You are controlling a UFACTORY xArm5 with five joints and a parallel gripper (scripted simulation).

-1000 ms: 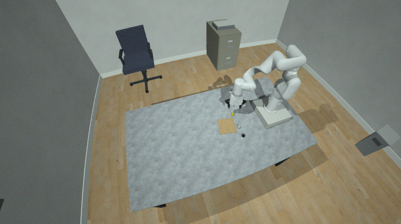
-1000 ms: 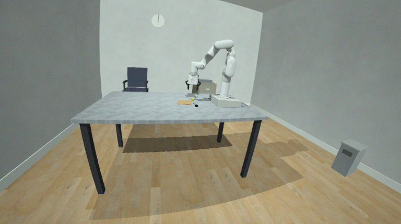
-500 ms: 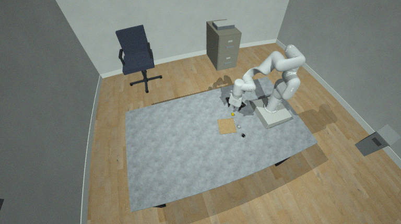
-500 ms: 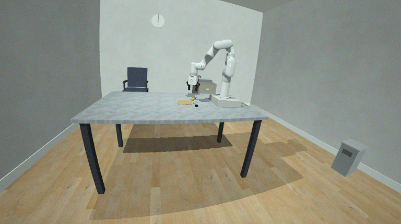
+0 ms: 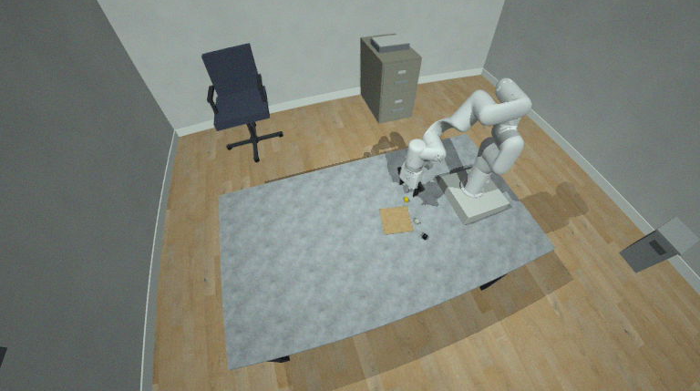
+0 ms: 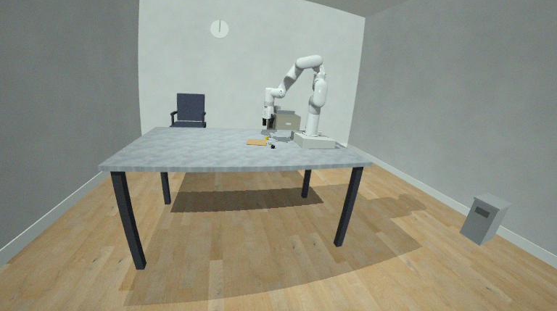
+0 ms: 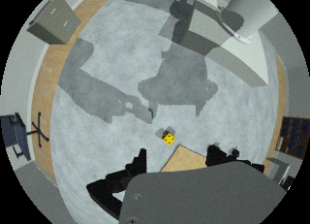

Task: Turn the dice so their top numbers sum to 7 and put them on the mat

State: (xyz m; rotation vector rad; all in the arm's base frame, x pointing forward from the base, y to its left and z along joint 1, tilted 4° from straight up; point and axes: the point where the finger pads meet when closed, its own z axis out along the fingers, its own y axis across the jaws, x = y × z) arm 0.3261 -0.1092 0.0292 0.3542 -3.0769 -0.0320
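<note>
Now: the yellow die 100 mm below my hand. Round my hand: white die 10 mm ahead, 130 mm to the left, 100 mm below; then black die 20 mm ahead, 220 mm to the left, 100 mm below; then tan mat 100 mm ahead, 80 mm to the left, 110 mm below.
</note>
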